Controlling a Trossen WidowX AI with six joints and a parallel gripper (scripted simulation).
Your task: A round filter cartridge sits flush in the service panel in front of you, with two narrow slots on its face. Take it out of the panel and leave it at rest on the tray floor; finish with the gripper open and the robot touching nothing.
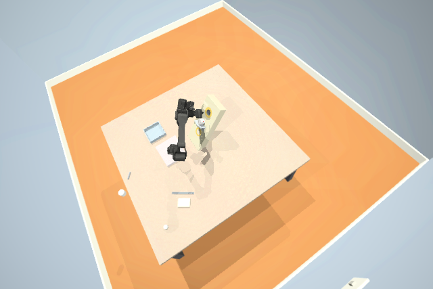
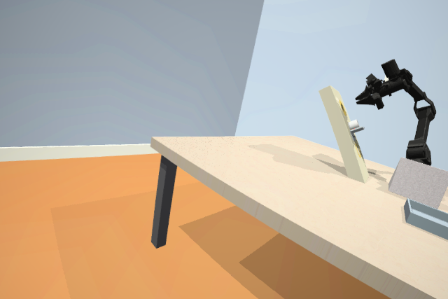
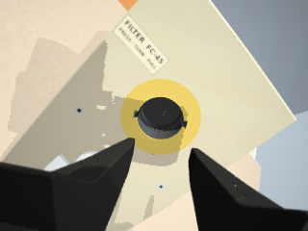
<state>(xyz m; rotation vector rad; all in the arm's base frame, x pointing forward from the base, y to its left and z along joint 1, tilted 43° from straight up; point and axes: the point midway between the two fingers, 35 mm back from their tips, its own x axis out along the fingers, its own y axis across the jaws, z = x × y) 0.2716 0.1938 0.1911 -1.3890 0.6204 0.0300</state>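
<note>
The white round filter cartridge lies 11 cm below my gripper tip and 2 cm behind it. Also, from my gripper tip: blue tray: 38 cm behind, 31 cm below, 26 cm to the left; white block: 42 cm behind, 41 cm to the right, 32 cm below.
</note>
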